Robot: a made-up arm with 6 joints. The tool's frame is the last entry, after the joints. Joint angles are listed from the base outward.
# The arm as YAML. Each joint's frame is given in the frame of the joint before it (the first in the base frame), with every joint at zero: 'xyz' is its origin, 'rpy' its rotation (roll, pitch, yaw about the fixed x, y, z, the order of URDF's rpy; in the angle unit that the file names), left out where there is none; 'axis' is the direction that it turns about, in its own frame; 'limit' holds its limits. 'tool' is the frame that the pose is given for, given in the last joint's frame.
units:
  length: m
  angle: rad
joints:
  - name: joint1
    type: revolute
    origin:
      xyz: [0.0, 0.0, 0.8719]
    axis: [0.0, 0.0, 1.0]
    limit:
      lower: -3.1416
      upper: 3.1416
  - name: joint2
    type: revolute
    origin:
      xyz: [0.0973, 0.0, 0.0]
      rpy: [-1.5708, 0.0, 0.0]
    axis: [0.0, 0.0, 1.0]
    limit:
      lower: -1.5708
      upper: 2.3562
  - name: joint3
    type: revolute
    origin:
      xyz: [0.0, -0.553, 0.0]
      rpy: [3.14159, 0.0, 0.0]
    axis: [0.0, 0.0, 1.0]
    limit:
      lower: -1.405
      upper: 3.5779
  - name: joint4
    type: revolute
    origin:
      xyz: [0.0, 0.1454, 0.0]
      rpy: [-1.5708, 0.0, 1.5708]
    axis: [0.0, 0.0, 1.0]
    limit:
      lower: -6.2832
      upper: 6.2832
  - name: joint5
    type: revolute
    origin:
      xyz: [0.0, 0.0, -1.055]
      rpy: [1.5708, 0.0, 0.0]
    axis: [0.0, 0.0, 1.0]
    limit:
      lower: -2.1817
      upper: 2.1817
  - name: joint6
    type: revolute
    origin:
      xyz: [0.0, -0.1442, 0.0]
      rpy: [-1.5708, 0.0, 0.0]
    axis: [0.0, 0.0, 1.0]
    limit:
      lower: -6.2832
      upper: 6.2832
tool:
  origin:
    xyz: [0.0, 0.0, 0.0]
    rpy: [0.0, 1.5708, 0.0]
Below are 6 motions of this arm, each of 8 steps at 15 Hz.
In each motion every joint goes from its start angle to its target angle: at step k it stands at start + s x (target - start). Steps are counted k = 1, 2, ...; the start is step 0. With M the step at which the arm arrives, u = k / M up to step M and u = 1 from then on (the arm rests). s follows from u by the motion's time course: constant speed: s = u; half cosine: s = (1 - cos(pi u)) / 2; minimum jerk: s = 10 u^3 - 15 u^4 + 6 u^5.
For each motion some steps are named. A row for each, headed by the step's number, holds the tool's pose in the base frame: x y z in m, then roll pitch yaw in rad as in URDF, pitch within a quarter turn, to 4 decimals.
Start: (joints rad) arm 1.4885 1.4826 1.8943 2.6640 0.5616 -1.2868
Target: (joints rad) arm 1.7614 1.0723 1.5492 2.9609 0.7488 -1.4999
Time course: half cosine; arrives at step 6
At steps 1, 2, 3, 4, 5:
1: 0.0737 1.6907 1.4798 -1.4219 0.1065 1.7505
2: -0.0087 1.6792 1.5271 -1.4327 0.1381 1.7852
3: -0.1180 1.6518 1.5906 -1.4470 0.1808 1.8265
4: -0.2219 1.6116 1.6526 -1.4613 0.2222 1.8609
5: -0.2936 1.5746 1.6966 -1.4718 0.2513 1.8817

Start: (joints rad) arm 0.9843 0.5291 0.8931 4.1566 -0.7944 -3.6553
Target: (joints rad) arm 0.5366 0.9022 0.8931 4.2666 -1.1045 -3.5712
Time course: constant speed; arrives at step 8
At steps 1, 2, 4, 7, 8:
1: 0.7838 1.1999 1.8857 -0.9470 -0.6097 1.8124
2: 0.8734 1.1886 1.8219 -0.9494 -0.5751 1.7798
4: 1.0489 1.1398 1.6888 -0.9479 -0.5087 1.7160
7: 1.2899 1.0048 1.4780 -0.9306 -0.4181 1.6245
8: 1.3611 0.9448 1.4054 -0.9210 -0.3909 1.5953

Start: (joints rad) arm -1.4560 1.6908 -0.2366 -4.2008 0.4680 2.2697
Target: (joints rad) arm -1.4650 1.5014 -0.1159 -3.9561 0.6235 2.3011
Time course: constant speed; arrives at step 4
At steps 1, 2, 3, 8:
1: 0.1064 -0.4175 -0.3332 -1.9077 0.8757 0.9928
2: 0.1164 -0.5035 -0.3167 -2.0269 0.8881 0.9564
3: 0.1253 -0.5884 -0.2938 -2.1397 0.9007 0.9277
8: 0.1329 -0.6717 -0.2646 -2.2456 0.9146 0.9066

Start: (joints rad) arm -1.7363 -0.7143 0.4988 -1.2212 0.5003 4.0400
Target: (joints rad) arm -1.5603 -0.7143 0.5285 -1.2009 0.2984 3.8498
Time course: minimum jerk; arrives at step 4
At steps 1, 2, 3, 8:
1: -0.0600 0.0211 2.4575 -1.6634 -1.0913 -2.9368
2: -0.0507 0.0252 2.4640 -1.6889 -1.1523 -2.7580
3: -0.0420 0.0308 2.4695 -1.7489 -1.2071 -2.5459
8: -0.0399 0.0324 2.4707 -1.7715 -1.2200 -2.4836

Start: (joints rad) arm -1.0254 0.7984 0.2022 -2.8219 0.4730 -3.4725
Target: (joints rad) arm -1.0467 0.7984 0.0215 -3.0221 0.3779 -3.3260
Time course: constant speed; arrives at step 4
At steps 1, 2, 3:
1: 0.7537 -1.2897 0.6170 -0.1611 1.0641 -1.2714
2: 0.7361 -1.2682 0.5734 -0.1190 1.0950 -1.2336
3: 0.7176 -1.2452 0.5311 -0.0736 1.1237 -1.1946

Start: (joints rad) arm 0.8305 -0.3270 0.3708 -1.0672 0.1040 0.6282
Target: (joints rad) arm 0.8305 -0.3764 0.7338 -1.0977 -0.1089 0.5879
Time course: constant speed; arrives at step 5
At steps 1, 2, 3, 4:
1: 0.4518 0.4830 2.3436 0.5089 -0.8081 0.7523
2: 0.3915 0.4250 2.3983 0.4870 -0.8715 0.8047
3: 0.3282 0.3637 2.4464 0.4530 -0.9339 0.8658
4: 0.2622 0.2995 2.4874 0.4040 -0.9944 0.9386

